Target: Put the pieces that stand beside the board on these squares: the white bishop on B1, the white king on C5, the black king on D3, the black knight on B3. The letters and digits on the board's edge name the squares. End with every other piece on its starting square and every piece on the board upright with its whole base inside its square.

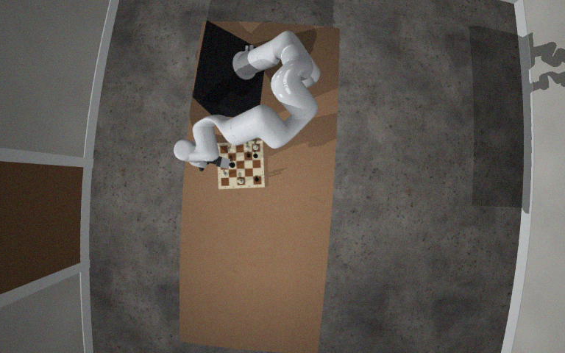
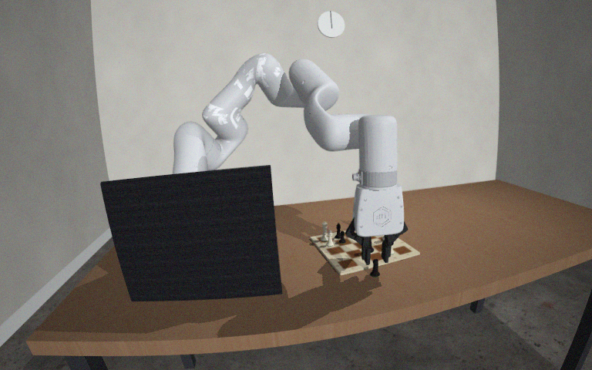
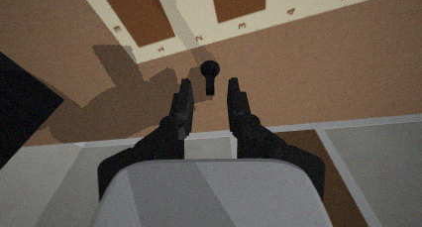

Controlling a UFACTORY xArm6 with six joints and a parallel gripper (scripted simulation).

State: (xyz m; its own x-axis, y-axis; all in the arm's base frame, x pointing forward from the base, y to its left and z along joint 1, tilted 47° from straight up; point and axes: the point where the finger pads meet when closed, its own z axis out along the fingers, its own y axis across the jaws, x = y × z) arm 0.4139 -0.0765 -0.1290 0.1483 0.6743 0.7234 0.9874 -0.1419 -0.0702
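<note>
The chessboard is 140 mm to the left of my hand, 50 mm below it and 20 mm ahead of it. Also, from my hand: white king 150 mm to the left, 100 mm ahead, 20 mm below; then black king 100 mm to the left, 30 mm ahead, 20 mm below; then white pawn 70 mm to the left, 70 mm ahead, 40 mm below.
</note>
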